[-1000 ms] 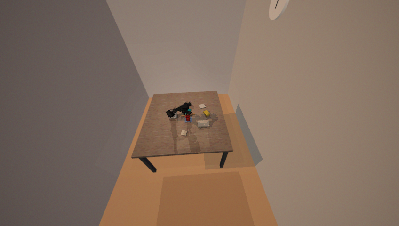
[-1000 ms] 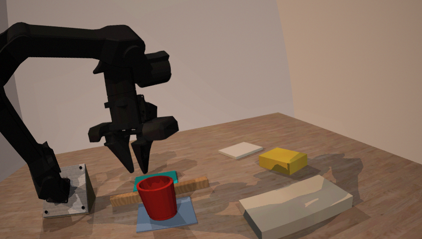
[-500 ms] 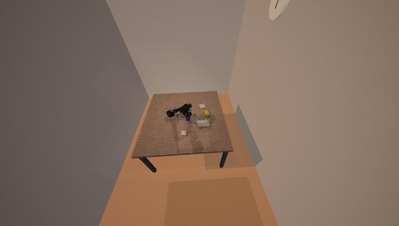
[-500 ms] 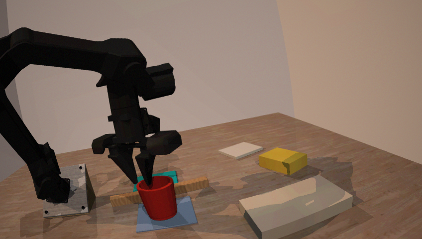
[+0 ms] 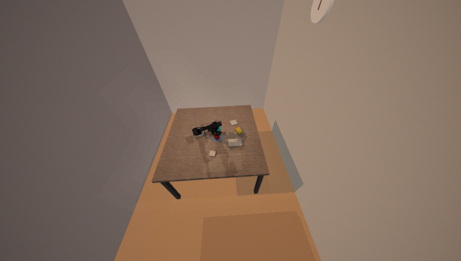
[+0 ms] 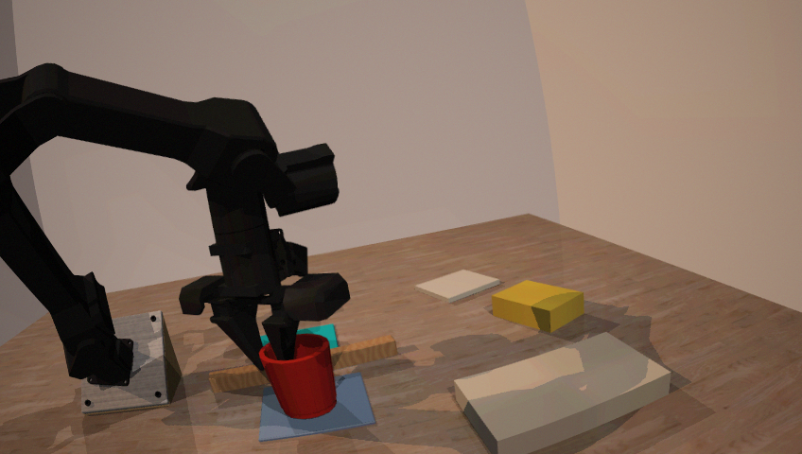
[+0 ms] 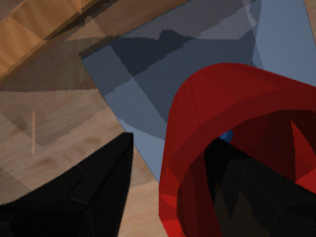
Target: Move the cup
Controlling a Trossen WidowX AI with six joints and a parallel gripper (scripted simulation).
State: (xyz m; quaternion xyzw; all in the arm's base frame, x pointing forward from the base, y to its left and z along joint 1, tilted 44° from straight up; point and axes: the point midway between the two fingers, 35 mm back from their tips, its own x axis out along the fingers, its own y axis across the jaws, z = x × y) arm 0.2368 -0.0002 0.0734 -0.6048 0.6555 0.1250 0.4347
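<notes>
My gripper tip is now 2 cm short of the blue marble, 2 cm to the left of it and 3 cm above it. Round my gripper tip: teal pad 17 cm to the left, 5 cm below; blue pad 3 cm ahead, 1 cm to the right, 5 cm below; red cup 3 cm ahead, 2 cm to the right.
</notes>
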